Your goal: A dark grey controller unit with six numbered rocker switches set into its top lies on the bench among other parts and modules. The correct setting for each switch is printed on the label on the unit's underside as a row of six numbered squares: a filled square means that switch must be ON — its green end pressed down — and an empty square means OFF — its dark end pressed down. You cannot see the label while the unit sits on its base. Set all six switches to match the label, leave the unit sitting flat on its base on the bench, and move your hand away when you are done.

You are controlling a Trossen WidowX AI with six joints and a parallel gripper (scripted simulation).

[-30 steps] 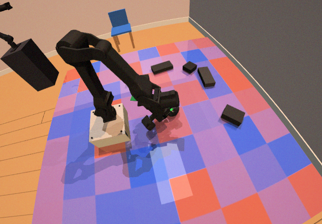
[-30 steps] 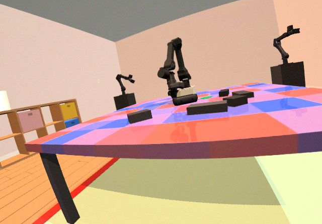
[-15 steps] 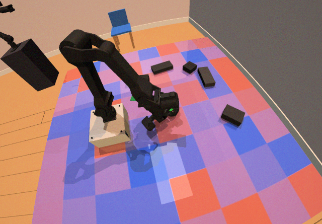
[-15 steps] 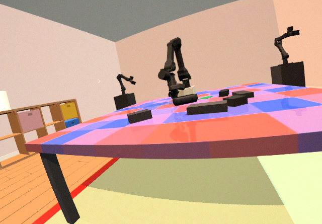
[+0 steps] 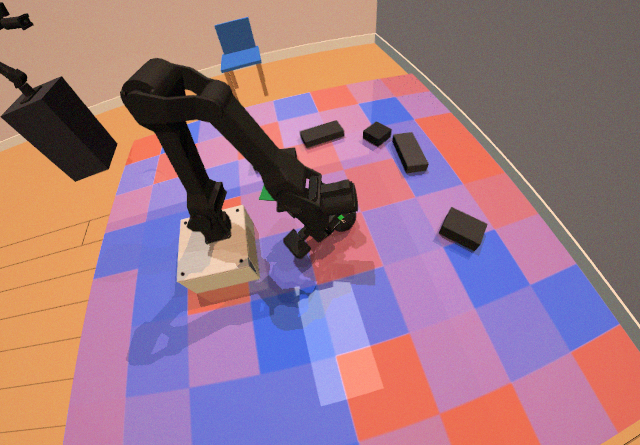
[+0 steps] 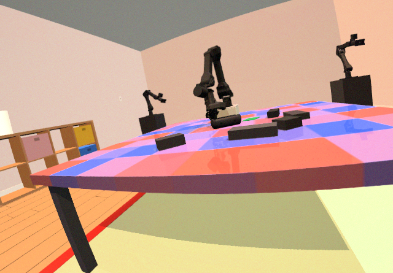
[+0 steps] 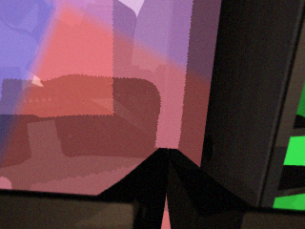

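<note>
Right now the flat green square is 10 cm behind my gripper tip and 19 cm to the left of it. From my gripper tip the other things lie so: small cube 27 cm ahead, 30 cm to the left, 1 cm above.
</note>
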